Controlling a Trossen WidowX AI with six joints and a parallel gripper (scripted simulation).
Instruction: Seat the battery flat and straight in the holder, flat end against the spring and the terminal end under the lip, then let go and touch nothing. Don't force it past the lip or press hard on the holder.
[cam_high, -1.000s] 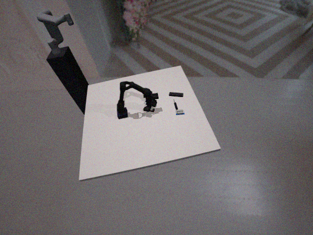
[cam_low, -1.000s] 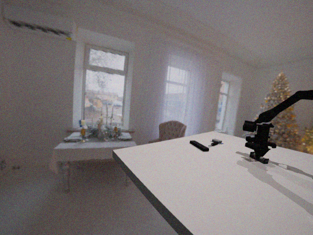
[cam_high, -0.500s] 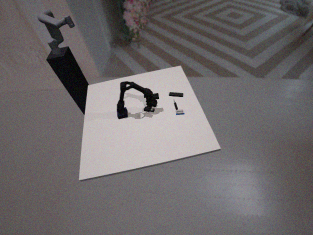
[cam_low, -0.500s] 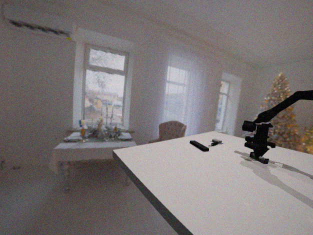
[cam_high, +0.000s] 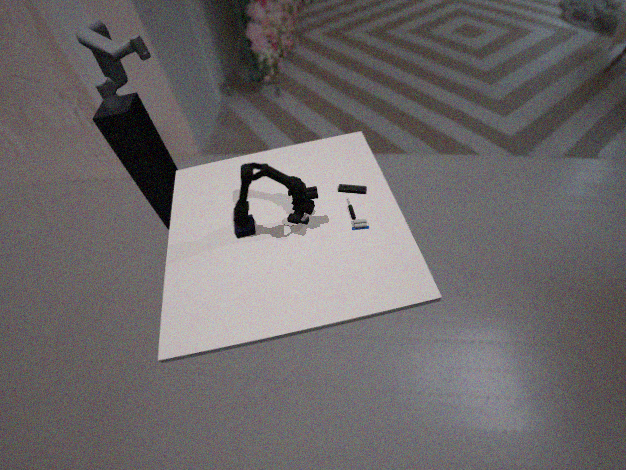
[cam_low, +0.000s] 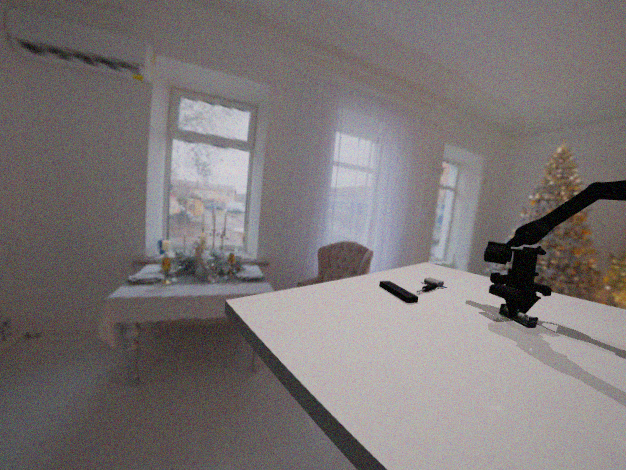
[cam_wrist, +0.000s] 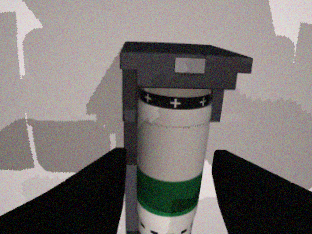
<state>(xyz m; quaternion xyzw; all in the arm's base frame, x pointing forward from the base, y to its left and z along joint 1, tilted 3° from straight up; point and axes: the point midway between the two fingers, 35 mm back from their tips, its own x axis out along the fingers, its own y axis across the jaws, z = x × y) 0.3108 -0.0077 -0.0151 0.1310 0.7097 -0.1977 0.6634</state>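
Right now the battery is 1 cm above my gripper tip. The rest, counted from my gripper tip: black bar: 32 cm ahead, 17 cm to the left, 1 cm above; screwdriver: 28 cm ahead, 4 cm to the left.
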